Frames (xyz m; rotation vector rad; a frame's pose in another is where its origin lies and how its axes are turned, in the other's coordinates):
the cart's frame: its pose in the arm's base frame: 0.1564 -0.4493 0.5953 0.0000 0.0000 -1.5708
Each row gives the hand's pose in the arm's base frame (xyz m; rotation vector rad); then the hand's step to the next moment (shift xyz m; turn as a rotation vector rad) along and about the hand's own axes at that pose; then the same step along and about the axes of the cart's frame.
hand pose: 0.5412 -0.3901 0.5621 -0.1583 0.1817 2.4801
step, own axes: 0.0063 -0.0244 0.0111 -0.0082 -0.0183 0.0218
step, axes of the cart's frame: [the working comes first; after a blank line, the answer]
step, axes of the arm's base frame: 0.0092 0.0248 0.0077 0.0161 0.0132 0.0210

-0.0248 0.0092 0.0077 -0.0132 0.0161 0.0210
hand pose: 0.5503 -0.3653 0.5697 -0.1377 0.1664 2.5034
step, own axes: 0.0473 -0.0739 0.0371 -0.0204 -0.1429 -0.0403
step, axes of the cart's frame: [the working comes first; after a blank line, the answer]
step, axes of the arm's base frame: 0.0036 0.0922 0.0237 0.1035 0.0965 -0.0494

-0.0922 0.0036 0.0237 -0.0965 0.1035 -0.0494
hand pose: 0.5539 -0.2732 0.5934 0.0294 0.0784 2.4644
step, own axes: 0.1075 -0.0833 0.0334 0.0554 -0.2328 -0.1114
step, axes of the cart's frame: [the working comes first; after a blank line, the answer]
step, axes of the arm's base frame: -0.0305 0.1338 0.0281 0.0976 0.2104 -0.1260

-0.1338 -0.0305 0.0281 -0.2104 0.0976 -0.1260
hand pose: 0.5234 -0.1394 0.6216 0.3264 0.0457 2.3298
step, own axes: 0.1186 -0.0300 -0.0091 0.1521 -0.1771 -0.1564
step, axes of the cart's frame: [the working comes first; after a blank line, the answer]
step, axes of the arm's base frame: -0.0610 0.1056 0.0134 -0.0174 0.2425 -0.1409

-0.1056 -0.0610 0.0134 -0.2425 -0.0174 -0.1409
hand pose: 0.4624 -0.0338 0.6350 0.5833 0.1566 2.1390
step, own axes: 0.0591 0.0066 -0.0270 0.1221 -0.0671 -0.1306
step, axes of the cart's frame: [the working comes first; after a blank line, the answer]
step, axes of the arm's base frame: -0.0466 0.0457 -0.0010 -0.0715 0.1502 -0.0937

-0.0457 -0.0466 -0.0010 -0.1502 -0.0715 -0.0937
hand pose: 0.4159 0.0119 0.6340 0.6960 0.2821 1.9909
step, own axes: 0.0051 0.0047 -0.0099 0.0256 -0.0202 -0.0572
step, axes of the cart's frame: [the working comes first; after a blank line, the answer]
step, axes of the arm's base frame: -0.0110 0.0029 -0.0040 -0.0278 0.0372 -0.0467

-0.0029 -0.0110 -0.0040 -0.0372 -0.0278 -0.0467
